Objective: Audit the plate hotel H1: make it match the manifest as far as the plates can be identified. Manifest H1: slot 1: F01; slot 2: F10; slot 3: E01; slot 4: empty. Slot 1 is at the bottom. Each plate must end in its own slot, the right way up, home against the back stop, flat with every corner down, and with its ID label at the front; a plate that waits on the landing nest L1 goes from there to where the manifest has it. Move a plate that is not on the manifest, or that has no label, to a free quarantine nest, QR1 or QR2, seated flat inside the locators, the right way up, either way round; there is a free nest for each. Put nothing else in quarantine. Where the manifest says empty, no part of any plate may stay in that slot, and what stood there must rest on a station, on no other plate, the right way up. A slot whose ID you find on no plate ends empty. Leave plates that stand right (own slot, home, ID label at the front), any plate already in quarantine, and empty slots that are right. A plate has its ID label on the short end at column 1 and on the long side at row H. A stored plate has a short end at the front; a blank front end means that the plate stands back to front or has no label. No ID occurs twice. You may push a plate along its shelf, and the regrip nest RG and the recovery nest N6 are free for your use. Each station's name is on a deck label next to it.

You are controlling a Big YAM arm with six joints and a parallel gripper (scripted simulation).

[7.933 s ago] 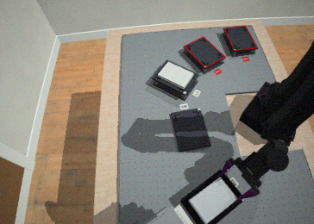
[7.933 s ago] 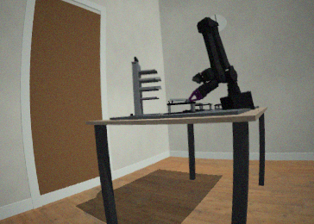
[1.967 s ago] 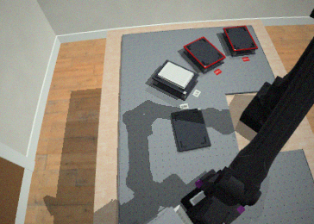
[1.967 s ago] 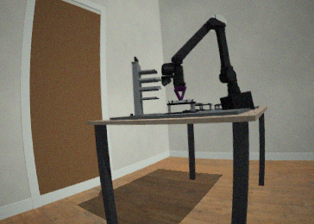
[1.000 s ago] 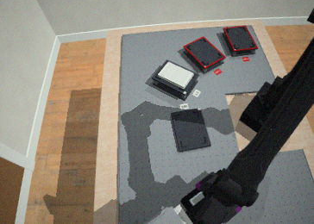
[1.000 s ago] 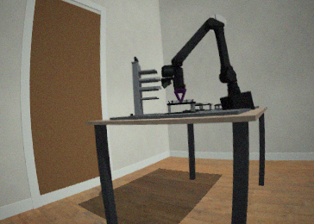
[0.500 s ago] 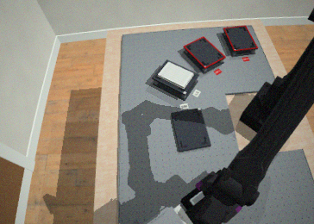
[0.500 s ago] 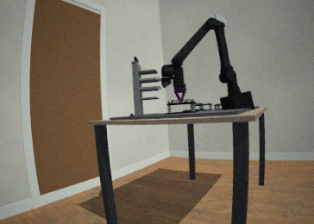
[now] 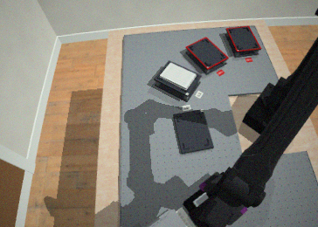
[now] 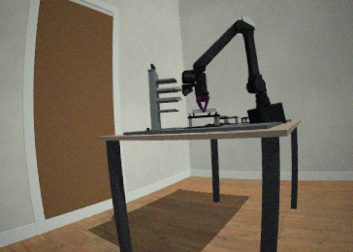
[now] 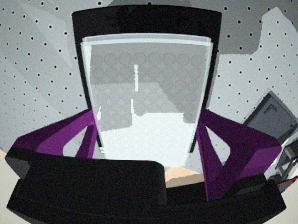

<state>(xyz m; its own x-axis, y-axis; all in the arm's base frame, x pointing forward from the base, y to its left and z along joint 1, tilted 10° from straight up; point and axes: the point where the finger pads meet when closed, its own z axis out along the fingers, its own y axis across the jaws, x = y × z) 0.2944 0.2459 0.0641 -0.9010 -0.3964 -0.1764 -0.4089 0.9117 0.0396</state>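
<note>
The black nest lies 3 cm below my hand. From my hand the other things lie so: pale plate right at my hand; plate hotel 23 cm ahead, 10 cm to the left, 7 cm above; H1 deck label 14 cm to the left, 9 cm below, 7 cm ahead.
</note>
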